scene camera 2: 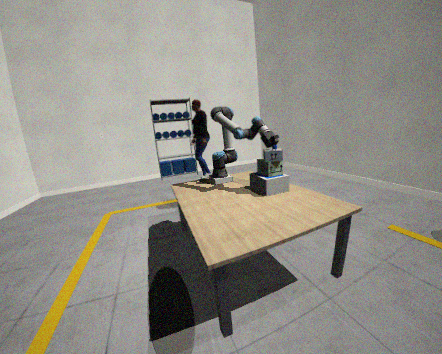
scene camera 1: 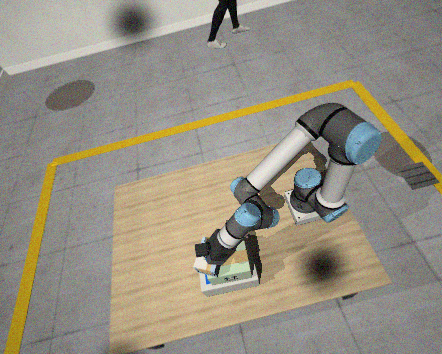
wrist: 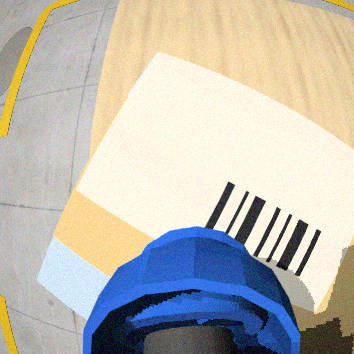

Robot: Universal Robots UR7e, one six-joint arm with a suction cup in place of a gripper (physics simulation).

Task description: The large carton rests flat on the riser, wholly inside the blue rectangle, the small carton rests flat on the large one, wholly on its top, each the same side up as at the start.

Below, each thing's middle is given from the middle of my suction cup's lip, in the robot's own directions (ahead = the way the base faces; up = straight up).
Labels:
The small carton (wrist: 187, 146) is 5 cm below my suction cup, 2 cm to the right of it and 1 cm ahead of it. Also, from my suction cup: grey riser (scene camera 1: 207, 288): 26 cm below, 4 cm to the right, 4 cm behind; then large carton (scene camera 1: 237, 267): 15 cm below, 5 cm behind, 1 cm to the right.

